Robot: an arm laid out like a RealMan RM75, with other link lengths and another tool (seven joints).
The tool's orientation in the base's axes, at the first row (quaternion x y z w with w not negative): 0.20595, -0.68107, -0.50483, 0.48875
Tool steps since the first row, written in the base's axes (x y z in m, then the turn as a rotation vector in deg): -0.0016, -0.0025, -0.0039, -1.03, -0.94, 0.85; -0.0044, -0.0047, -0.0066, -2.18, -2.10, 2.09; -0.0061, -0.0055, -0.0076, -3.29, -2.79, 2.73; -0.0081, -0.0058, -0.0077, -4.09, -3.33, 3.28; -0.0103, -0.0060, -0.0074, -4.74, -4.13, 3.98; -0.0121, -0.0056, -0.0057, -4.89, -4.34, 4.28; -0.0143, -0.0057, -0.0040, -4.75, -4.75, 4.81; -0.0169, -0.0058, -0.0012, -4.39, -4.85, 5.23; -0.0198, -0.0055, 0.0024, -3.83, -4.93, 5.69; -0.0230, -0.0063, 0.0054, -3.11, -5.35, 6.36; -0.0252, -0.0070, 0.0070, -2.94, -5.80, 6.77
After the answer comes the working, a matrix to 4 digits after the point.
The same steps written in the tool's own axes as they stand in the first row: 0.0008, -0.0048, 0.0002, 1.57, 0.16, 0.43; 0.0025, -0.0087, 0.0016, 3.54, 0.54, 0.86; 0.0034, -0.0103, 0.0027, 4.85, 0.60, 1.48; 0.0045, -0.0109, 0.0044, 5.87, 0.69, 1.91; 0.0058, -0.0112, 0.0062, 7.09, 0.85, 2.08; 0.0070, -0.0099, 0.0079, 7.46, 1.00, 2.11; 0.0088, -0.0089, 0.0098, 7.96, 1.34, 1.78; 0.0113, -0.0070, 0.0120, 8.07, 1.75, 1.41; 0.0140, -0.0043, 0.0146, 8.10, 2.24, 0.88; 0.0174, -0.0027, 0.0170, 8.41, 2.82, 0.04; 0.0196, -0.0020, 0.0185, 8.87, 3.04, -0.34
The tool's axes in the first row as the columns of a matrix, in the base's axes (rounded; the answer above uses it unrounded):
-0.4374, 0.2129, -0.8737
-0.7740, 0.4055, 0.4863
0.4578, 0.8890, -0.0125

